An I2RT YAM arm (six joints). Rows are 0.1 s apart.
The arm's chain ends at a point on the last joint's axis. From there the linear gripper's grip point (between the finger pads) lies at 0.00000 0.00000 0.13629 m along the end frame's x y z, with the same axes.
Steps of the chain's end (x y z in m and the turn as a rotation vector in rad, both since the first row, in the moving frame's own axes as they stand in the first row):
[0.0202, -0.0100, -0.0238, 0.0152, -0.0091, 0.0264]
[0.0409, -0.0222, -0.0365, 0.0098, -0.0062, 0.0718]
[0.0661, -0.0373, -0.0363, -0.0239, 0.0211, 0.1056]
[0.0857, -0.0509, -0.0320, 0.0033, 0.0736, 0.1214]
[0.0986, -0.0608, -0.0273, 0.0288, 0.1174, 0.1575]
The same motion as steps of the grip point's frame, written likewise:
[0.0190, -0.0121, -0.0238, 0.0152, -0.0091, 0.0264]
[0.0401, -0.0236, -0.0365, 0.0098, -0.0062, 0.0718]
[0.0688, -0.0339, -0.0364, -0.0239, 0.0211, 0.1056]
[0.0957, -0.0507, -0.0324, 0.0033, 0.0736, 0.1214]
[0.1148, -0.0634, -0.0283, 0.0288, 0.1174, 0.1575]

